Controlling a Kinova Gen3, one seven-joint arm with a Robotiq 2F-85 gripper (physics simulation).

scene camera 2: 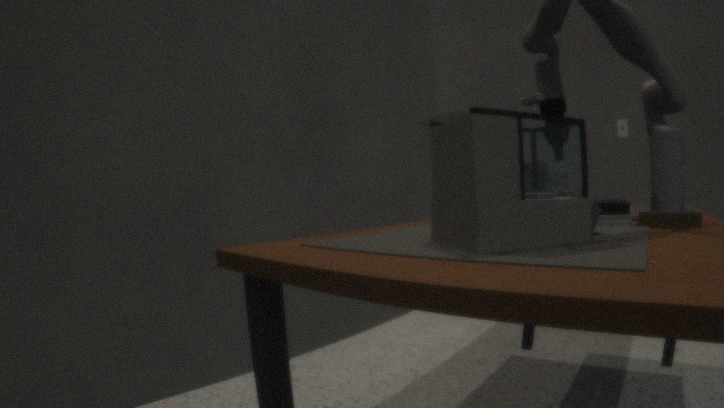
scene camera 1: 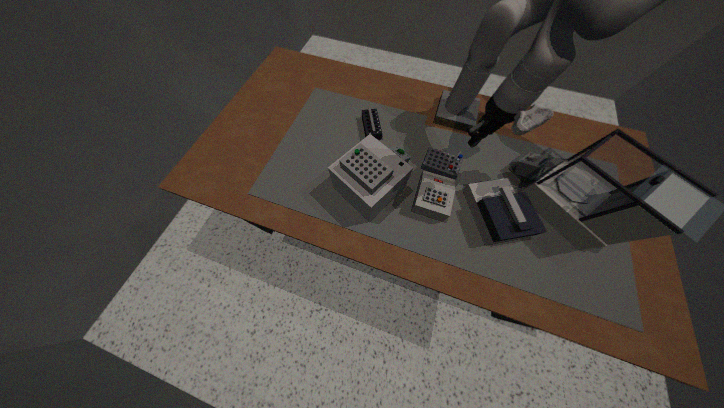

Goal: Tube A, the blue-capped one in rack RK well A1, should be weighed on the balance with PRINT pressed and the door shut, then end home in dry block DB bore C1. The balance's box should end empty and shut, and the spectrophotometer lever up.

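Observation:
My gripper (scene camera 1: 472, 142) (scene camera 2: 558, 156) is shut and empty, raised behind the dark rack; scene camera 2 shows it through the balance's glass. The blue-capped tube (scene camera 1: 460, 156) is at the back right corner of the dark grey rack (scene camera 1: 425, 164). A red cap (scene camera 1: 450, 166) is also on that rack. A small white block unit (scene camera 1: 430, 208) with a red display holds an orange cap (scene camera 1: 439, 199). The balance (scene camera 1: 678, 200) (scene camera 2: 496, 177) has a black-framed glass box; a clear pane (scene camera 1: 707, 223) juts past its housing. Door position and box contents are unclear.
A larger white unit (scene camera 1: 372, 198) with a bored block and green cap (scene camera 1: 357, 151) stands left. A dark unit (scene camera 1: 488, 215) with a pale bar (scene camera 1: 514, 205) stands between block unit and balance. A black rack (scene camera 1: 371, 123) is back left; a dim greyish object (scene camera 1: 534, 164) is behind the balance.

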